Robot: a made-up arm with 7 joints. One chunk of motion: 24 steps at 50 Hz.
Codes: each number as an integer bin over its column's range. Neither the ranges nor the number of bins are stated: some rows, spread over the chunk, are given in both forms.
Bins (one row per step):
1: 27 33 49 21 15 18 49
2: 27 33 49 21 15 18 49
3: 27 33 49 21 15 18 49
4: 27 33 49 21 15 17 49
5: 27 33 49 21 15 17 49
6: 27 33 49 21 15 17 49
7: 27 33 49 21 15 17 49
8: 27 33 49 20 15 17 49
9: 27 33 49 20 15 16 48
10: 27 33 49 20 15 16 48
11: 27 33 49 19 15 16 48
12: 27 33 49 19 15 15 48
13: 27 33 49 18 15 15 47
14: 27 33 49 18 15 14 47
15: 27 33 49 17 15 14 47
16: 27 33 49 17 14 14 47
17: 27 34 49 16 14 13 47
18: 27 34 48 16 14 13 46
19: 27 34 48 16 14 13 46
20: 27 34 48 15 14 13 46
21: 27 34 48 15 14 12 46
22: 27 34 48 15 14 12 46
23: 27 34 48 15 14 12 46
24: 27 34 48 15 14 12 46
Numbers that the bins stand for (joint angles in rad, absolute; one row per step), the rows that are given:
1: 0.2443 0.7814 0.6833 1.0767 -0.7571 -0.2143 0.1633
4: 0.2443 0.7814 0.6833 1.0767 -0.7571 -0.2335 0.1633
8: 0.2443 0.7814 0.6833 1.0492 -0.7571 -0.2335 0.1633
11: 0.2443 0.7814 0.6833 1.0217 -0.7571 -0.2527 0.1286
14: 0.2443 0.7814 0.6833 0.9943 -0.7571 -0.2911 0.0938
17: 0.2443 0.8024 0.6833 0.9394 -0.7933 -0.3103 0.0938
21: 0.2443 0.8024 0.6414 0.9119 -0.7933 -0.3295 0.0590
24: 0.2443 0.8024 0.6414 0.9119 -0.7933 -0.3295 0.0590
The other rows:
2: 0.2443 0.7814 0.6833 1.0767 -0.7571 -0.2143 0.1633
3: 0.2443 0.7814 0.6833 1.0767 -0.7571 -0.2143 0.1633
5: 0.2443 0.7814 0.6833 1.0767 -0.7571 -0.2335 0.1633
6: 0.2443 0.7814 0.6833 1.0767 -0.7571 -0.2335 0.1633
7: 0.2443 0.7814 0.6833 1.0767 -0.7571 -0.2335 0.1633
9: 0.2443 0.7814 0.6833 1.0492 -0.7571 -0.2527 0.1286
10: 0.2443 0.7814 0.6833 1.0492 -0.7571 -0.2527 0.1286
12: 0.2443 0.7814 0.6833 1.0217 -0.7571 -0.2719 0.1286
13: 0.2443 0.7814 0.6833 0.9943 -0.7571 -0.2719 0.0938
15: 0.2443 0.7814 0.6833 0.9668 -0.7571 -0.2911 0.0938
16: 0.2443 0.7814 0.6833 0.9668 -0.7933 -0.2911 0.0938
18: 0.2443 0.8024 0.6414 0.9394 -0.7933 -0.3103 0.0590
19: 0.2443 0.8024 0.6414 0.9394 -0.7933 -0.3103 0.0590
20: 0.2443 0.8024 0.6414 0.9119 -0.7933 -0.3103 0.0590
22: 0.2443 0.8024 0.6414 0.9119 -0.7933 -0.3295 0.0590
23: 0.2443 0.8024 0.6414 0.9119 -0.7933 -0.3295 0.0590

